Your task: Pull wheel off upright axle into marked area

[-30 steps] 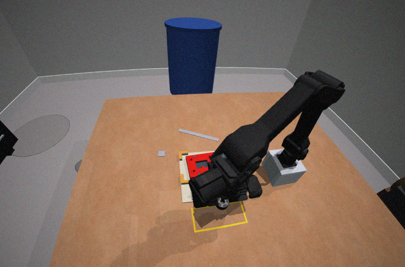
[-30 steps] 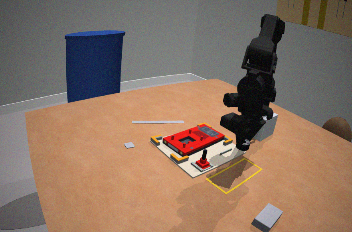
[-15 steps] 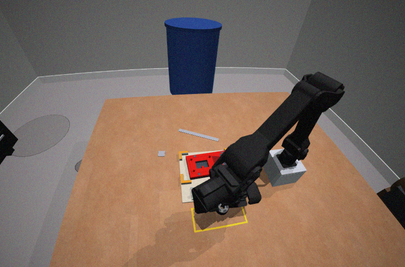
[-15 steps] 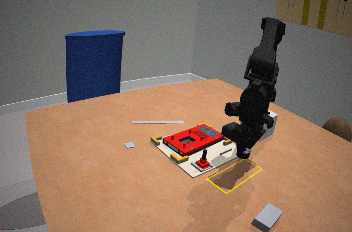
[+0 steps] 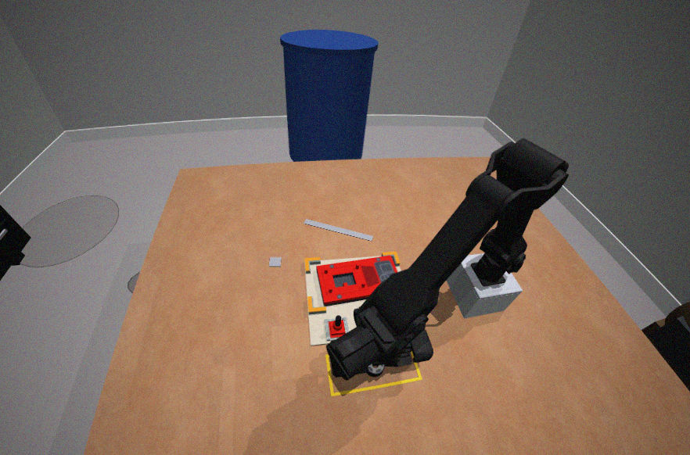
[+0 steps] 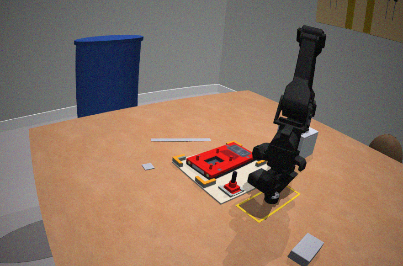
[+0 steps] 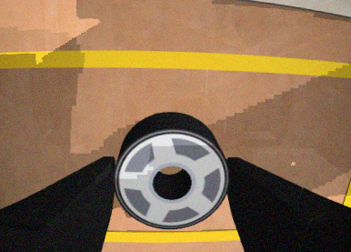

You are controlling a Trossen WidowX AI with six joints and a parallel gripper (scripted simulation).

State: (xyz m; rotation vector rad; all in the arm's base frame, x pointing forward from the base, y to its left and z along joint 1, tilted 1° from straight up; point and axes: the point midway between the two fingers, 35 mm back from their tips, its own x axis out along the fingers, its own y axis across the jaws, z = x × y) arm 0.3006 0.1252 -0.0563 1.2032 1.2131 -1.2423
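Now: gripper tip right at the wheel. The rest, counted from my gripper tip: black axle: 6 cm ahead, 9 cm to the right, 3 cm above; then grey strip: 40 cm to the right, 1 cm below; then small grey square: 19 cm ahead, 31 cm to the right, 1 cm below.
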